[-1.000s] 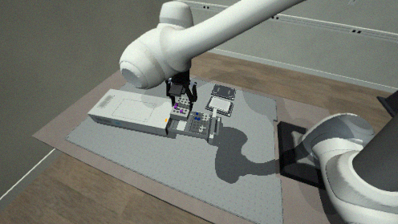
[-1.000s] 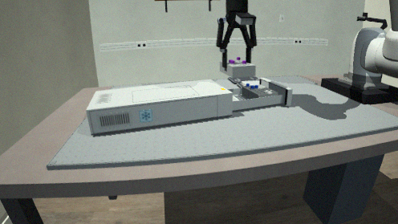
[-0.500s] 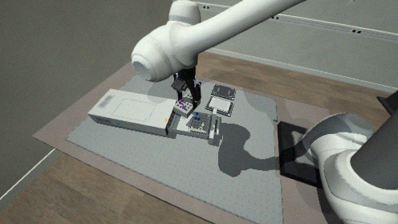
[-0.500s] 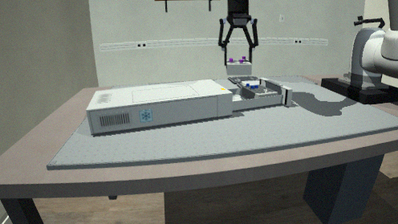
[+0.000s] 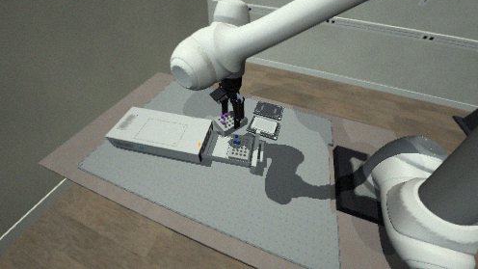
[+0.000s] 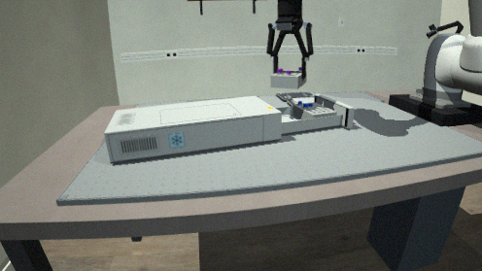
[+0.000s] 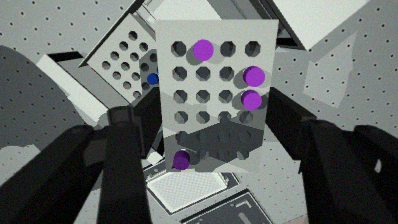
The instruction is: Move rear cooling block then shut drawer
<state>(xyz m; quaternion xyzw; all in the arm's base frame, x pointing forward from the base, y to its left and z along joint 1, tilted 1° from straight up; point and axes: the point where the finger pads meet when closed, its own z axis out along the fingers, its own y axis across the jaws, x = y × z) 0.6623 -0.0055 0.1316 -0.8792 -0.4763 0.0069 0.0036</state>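
Right now the drawer is 130 mm below my hand, 60 mm to the left of it and 40 mm behind it. Round my hand: blue tube (130 mm below, 60 mm behind, 40 mm to the left); cooler COLD (140 mm ahead, 130 mm below, 80 mm to the left); cooling block (30 mm below).
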